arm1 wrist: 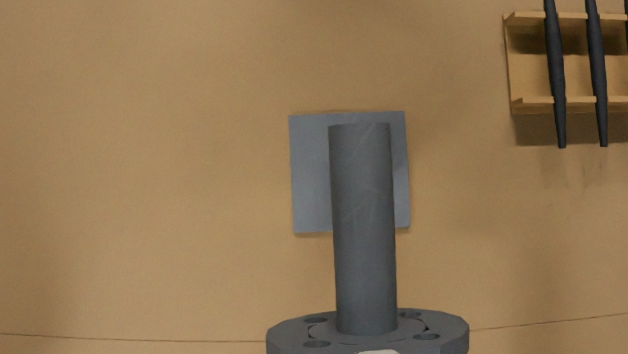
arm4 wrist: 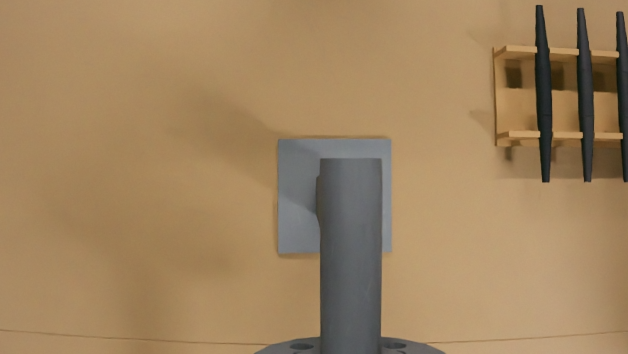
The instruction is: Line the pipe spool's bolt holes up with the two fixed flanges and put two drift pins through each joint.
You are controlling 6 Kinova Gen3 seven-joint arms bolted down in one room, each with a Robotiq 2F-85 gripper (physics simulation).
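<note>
A grey pipe point(arm1 wrist: 364, 225) point(arm4 wrist: 351, 240) runs up the middle of both views, over a square grey plate point(arm1 wrist: 311, 175) point(arm4 wrist: 297, 225). A round grey flange point(arm1 wrist: 285, 336) point(arm4 wrist: 421, 350) with bolt holes surrounds the pipe at the bottom edge; four holes show in the arm1 view and two in the arm4 view. I cannot tell whether the pipe belongs to the spool or to a fixed flange. Dark tapered drift pins point(arm1 wrist: 555, 60) point(arm4 wrist: 543, 90) lie across a wooden rack at the upper right. No gripper fingers show in either view.
The wooden rack point(arm1 wrist: 532, 20) point(arm4 wrist: 517, 51) stands right of the pipe, its right end cut off by the view's edge. A small pale patch point(arm1 wrist: 378, 352) shows at the flange's lower edge in the arm1 view. A thin line crosses the tan surface near the bottom.
</note>
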